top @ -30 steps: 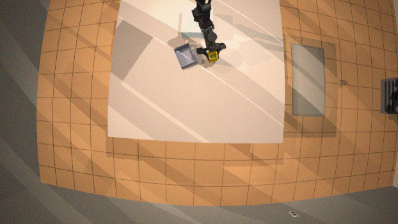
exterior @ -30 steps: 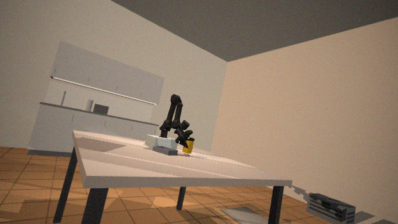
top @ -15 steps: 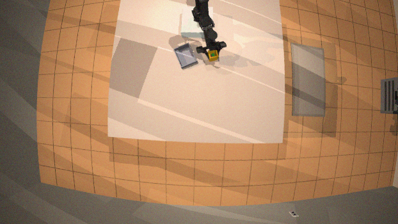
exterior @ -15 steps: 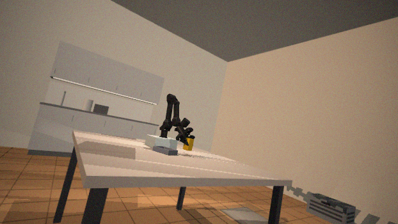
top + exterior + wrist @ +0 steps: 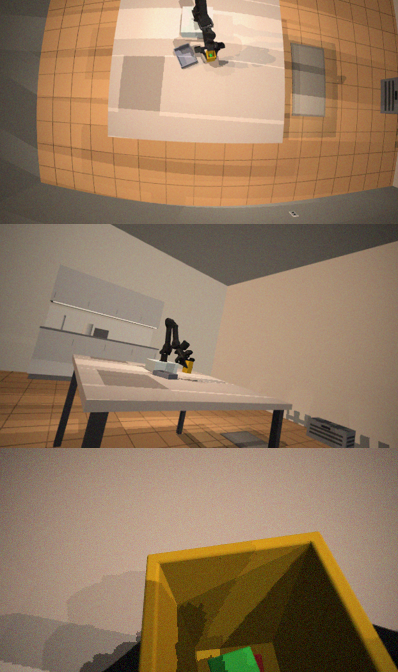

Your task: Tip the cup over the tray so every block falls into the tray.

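My gripper tip is 3 cm past the green block and 1 cm to the left of it. From my gripper tip the other things lie so: yellow square cup (2 cm behind, 1 cm to the right, 2 cm below); red block (2 cm behind, 1 cm to the right, 1 cm below).
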